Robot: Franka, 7 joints.
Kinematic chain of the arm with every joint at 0, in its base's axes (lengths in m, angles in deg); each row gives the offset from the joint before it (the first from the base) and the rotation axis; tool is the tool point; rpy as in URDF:
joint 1: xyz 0 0 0.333 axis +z
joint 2: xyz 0 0 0 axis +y
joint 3: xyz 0 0 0.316 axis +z
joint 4: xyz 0.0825 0 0 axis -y
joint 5: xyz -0.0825 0 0.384 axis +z
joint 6: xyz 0 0 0 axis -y
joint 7: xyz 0.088 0 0 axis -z
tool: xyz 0 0 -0.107 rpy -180 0 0
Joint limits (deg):
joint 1: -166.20..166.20
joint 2: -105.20..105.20
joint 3: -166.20..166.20
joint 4: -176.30..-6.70
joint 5: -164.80..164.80
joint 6: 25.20..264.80
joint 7: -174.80..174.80
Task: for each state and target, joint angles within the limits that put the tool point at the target. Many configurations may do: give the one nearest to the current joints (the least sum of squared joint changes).
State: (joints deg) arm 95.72 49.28 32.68 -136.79 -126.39 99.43 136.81
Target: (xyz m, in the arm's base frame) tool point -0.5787 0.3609 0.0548
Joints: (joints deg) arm 118.27 68.29 40.76 -90.75 -135.00 106.29 136.81
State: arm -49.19 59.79 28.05 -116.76 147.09 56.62 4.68
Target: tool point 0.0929 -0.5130 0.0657
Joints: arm -81.91 53.74 -4.66 -124.89 153.28 53.05 4.68
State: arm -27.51 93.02 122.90 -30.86 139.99 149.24 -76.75
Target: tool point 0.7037 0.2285 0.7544
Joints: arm -2.52 71.16 124.32 -34.60 139.90 141.55 -76.75
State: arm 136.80 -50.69 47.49 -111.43 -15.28 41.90 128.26
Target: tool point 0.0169 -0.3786 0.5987
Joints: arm 161.61 -72.38 62.62 -100.06 -11.20 33.30 128.26
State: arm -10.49 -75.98 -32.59 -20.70 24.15 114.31 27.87
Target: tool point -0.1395 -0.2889 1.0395
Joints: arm 6.26 -46.84 -37.88 -54.39 21.20 103.37 27.87
